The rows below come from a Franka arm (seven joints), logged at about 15 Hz.
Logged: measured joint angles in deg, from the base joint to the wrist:
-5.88 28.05 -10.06 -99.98 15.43 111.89 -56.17
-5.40 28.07 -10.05 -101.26 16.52 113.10 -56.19
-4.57 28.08 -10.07 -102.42 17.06 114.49 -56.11
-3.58 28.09 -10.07 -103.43 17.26 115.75 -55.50
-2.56 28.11 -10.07 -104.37 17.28 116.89 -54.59
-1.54 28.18 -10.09 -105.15 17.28 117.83 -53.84
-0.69 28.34 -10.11 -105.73 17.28 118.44 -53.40
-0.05 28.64 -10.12 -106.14 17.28 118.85 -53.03
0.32 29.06 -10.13 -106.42 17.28 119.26 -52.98
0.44 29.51 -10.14 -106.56 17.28 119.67 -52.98
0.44 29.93 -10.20 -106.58 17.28 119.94 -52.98
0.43 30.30 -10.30 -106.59 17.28 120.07 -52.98
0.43 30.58 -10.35 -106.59 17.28 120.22 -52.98
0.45 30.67 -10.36 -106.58 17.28 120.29 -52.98
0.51 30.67 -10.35 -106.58 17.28 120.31 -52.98
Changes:
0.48 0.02 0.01 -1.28 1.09 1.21 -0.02
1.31 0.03 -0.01 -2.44 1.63 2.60 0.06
2.30 0.04 -0.01 -3.45 1.83 3.86 0.67
3.32 0.06 -0.01 -4.39 1.85 5.00 1.58
4.34 0.13 -0.03 -5.17 1.85 5.94 2.33
5.19 0.29 -0.05 -5.75 1.85 6.55 2.77
5.83 0.59 -0.06 -6.16 1.85 6.96 3.14
6.20 1.01 -0.07 -6.44 1.85 7.37 3.19
6.32 1.46 -0.08 -6.58 1.85 7.78 3.19
6.32 1.88 -0.14 -6.60 1.85 8.05 3.19
6.31 2.25 -0.24 -6.61 1.85 8.18 3.19
6.31 2.53 -0.29 -6.61 1.85 8.33 3.19
6.33 2.62 -0.30 -6.60 1.85 8.40 3.19
6.39 2.62 -0.29 -6.60 1.85 8.42 3.19

